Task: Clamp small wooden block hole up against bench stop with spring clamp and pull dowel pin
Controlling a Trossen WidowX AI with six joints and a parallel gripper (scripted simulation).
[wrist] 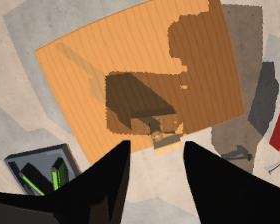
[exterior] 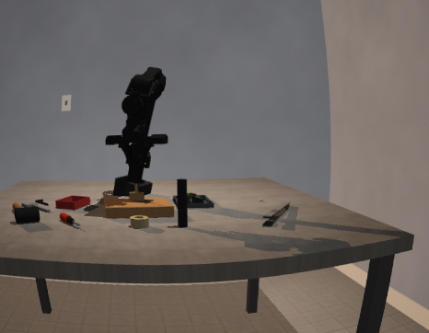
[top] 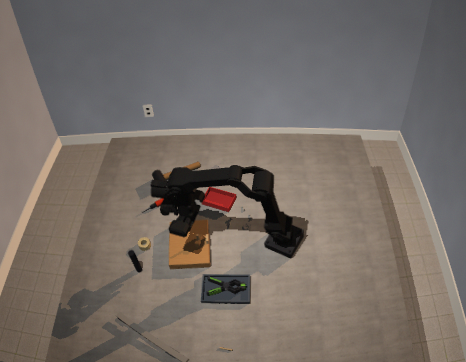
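Now: hand 110 mm above the dowel pin and 20 mm past it. Round my hand: wooden board (150 mm below, 20 mm ahead); bench stop (120 mm below, 50 mm behind, 10 mm to the right); small wooden block (120 mm below, 20 mm behind).
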